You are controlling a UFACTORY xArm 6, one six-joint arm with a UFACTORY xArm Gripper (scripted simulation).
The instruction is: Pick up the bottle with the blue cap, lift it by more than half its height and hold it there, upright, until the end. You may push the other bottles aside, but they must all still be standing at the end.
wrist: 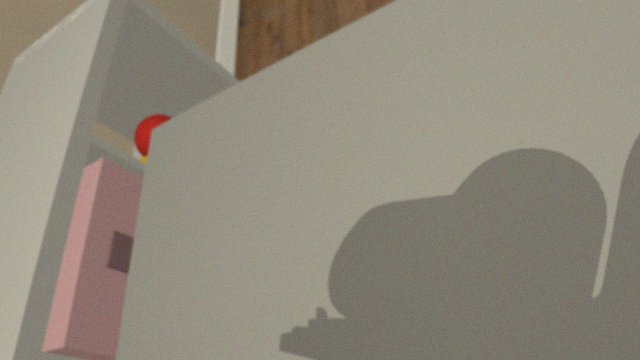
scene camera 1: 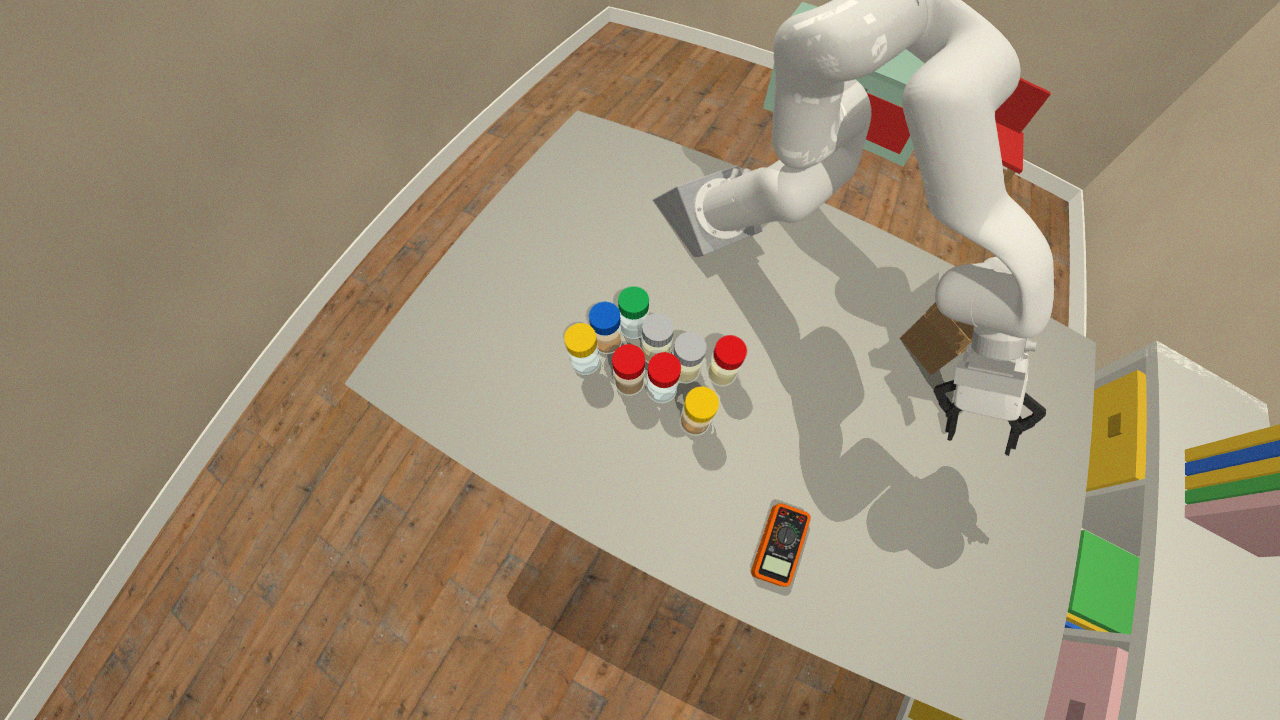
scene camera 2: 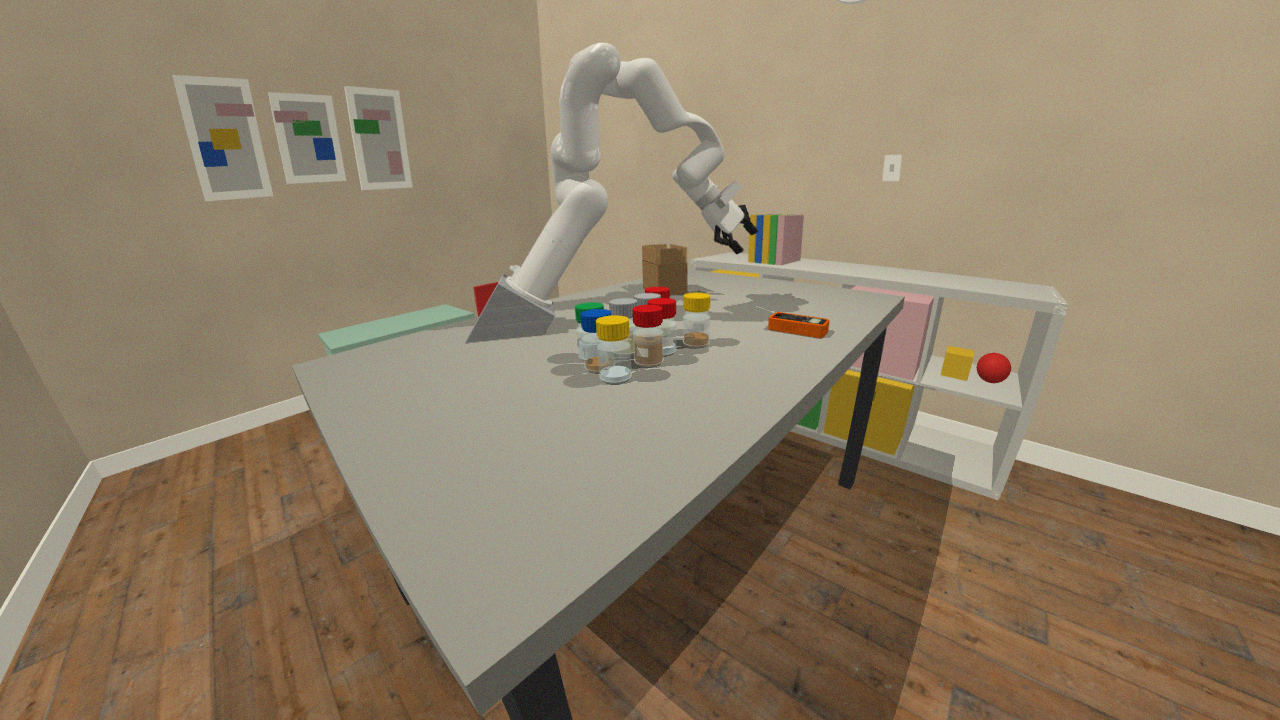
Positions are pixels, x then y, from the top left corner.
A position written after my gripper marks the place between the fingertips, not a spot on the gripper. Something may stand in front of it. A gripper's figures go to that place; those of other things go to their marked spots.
Scene:
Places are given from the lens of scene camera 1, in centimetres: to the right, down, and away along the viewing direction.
my gripper [scene camera 1: 979, 443]: 54, 13, 66
cardboard box [scene camera 1: 925, 339]: 57, -4, 86
blue-capped bottle [scene camera 1: 604, 317]: -6, -7, 82
grey-capped bottle [scene camera 1: 657, 329]: 3, -5, 81
The marked spots on the blue-capped bottle and the cardboard box are 63 cm apart.

